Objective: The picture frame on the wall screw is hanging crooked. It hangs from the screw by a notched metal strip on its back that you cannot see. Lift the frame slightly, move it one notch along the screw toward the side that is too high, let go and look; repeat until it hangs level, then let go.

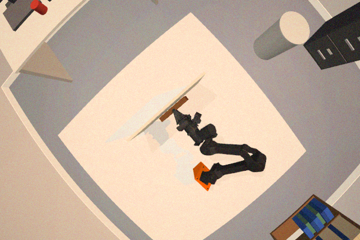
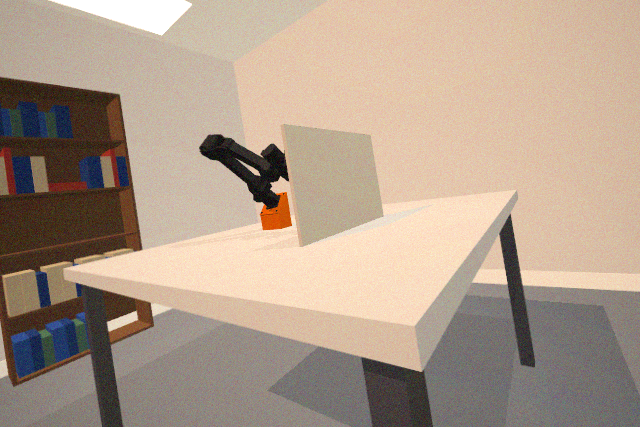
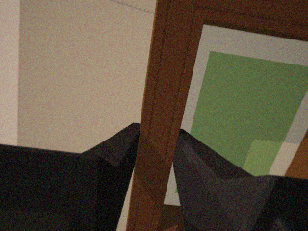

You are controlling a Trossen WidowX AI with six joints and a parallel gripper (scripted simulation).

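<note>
Right now my gripper tip is 5 cm above the picture frame, 1 cm to the left of it and 1 cm short of it. Also, from my gripper tip: upright wall panel (7 cm below, 2 cm ahead, 1 cm to the left).
</note>
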